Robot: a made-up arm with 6 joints.
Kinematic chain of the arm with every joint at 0, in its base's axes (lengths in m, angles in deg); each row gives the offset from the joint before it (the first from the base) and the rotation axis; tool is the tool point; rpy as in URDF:
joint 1: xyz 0 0 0.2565 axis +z
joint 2: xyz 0 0 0 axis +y
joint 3: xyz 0.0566 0 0.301 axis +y
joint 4: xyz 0.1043 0 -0.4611 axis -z
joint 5: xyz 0 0 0 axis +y
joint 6: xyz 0.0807 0 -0.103 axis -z
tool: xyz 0 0 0 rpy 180 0 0
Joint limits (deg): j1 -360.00..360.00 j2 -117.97..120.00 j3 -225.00..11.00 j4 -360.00..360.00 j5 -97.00..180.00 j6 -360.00..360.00
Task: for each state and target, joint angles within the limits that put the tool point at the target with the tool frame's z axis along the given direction. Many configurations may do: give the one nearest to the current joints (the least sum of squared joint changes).
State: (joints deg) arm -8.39 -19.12 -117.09 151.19 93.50 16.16
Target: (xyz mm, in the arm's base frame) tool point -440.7 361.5 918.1 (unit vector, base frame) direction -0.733 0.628 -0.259
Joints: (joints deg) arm -39.09 -63.63 -129.33 178.56 92.06 16.16
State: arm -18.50 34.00 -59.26 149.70 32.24 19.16
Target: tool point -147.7 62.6 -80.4 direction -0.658 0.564 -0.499
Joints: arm -42.15 81.25 -22.88 141.41 -2.16 19.16
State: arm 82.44 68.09 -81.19 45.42 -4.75 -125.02
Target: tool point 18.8 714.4 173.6 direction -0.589 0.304 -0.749
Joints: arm 87.30 31.05 -80.57 57.06 45.89 -125.02
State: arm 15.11 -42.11 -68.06 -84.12 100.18 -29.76
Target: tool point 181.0 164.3 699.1 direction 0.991 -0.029 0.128
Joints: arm 48.80 -73.42 -37.31 -82.28 50.53 -29.76
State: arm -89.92 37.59 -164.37 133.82 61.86 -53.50
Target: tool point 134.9 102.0 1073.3 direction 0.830 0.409 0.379
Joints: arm -139.59 11.25 -206.06 163.61 53.43 -53.50
